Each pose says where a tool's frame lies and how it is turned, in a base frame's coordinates. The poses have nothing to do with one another.
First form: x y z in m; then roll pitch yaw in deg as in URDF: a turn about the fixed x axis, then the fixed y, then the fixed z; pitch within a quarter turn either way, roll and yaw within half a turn.
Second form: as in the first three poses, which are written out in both.
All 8 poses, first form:
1: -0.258 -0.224 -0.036 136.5 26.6 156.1
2: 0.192 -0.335 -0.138 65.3 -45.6 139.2
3: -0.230 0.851 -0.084 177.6 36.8 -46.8
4: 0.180 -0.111 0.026 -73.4 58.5 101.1
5: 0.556 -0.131 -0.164 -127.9 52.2 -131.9
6: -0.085 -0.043 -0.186 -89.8 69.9 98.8
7: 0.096 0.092 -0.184 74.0 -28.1 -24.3
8: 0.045 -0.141 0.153 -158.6 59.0 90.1
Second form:
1: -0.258 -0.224 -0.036 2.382 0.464 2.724
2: 0.192 -0.335 -0.138 1.140 -0.796 2.429
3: -0.230 0.851 -0.084 3.100 0.642 -0.817
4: 0.180 -0.111 0.026 -1.281 1.021 1.765
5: 0.556 -0.131 -0.164 -2.232 0.911 -2.302
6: -0.085 -0.043 -0.186 -1.567 1.220 1.724
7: 0.096 0.092 -0.184 1.292 -0.490 -0.424
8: 0.045 -0.141 0.153 -2.768 1.030 1.573
